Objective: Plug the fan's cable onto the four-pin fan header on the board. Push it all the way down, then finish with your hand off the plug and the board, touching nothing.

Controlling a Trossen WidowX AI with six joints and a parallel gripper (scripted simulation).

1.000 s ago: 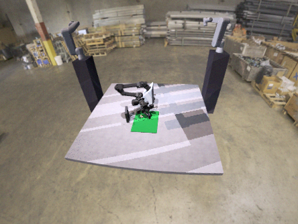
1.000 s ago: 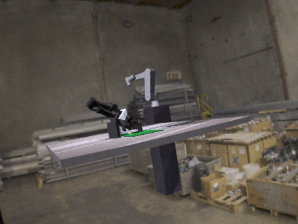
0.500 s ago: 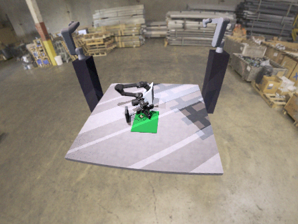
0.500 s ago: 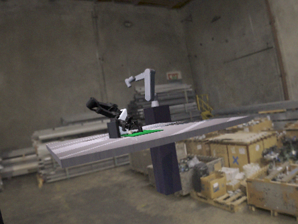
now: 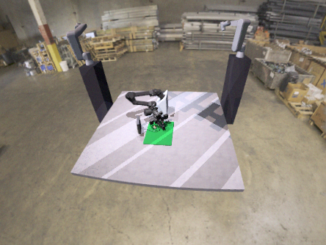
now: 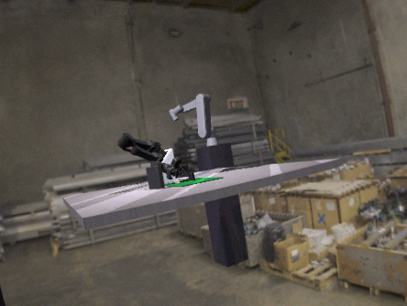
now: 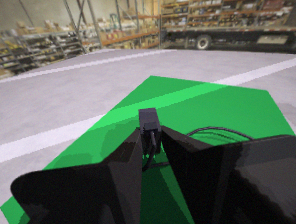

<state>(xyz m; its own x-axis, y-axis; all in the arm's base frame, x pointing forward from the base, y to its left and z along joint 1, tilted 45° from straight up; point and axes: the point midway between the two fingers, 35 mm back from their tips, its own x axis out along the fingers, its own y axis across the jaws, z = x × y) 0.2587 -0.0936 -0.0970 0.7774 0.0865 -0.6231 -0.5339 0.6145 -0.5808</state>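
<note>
My gripper tip is 10 mm short of the dark grey plug and 10 mm above it. Also, from my gripper tip: green board: 40 mm ahead, 30 mm to the right, 50 mm below; then black fan: 20 mm ahead, 210 mm to the right, 30 mm above; then white fan header: 10 mm behind, 80 mm to the right, 30 mm below.
</note>
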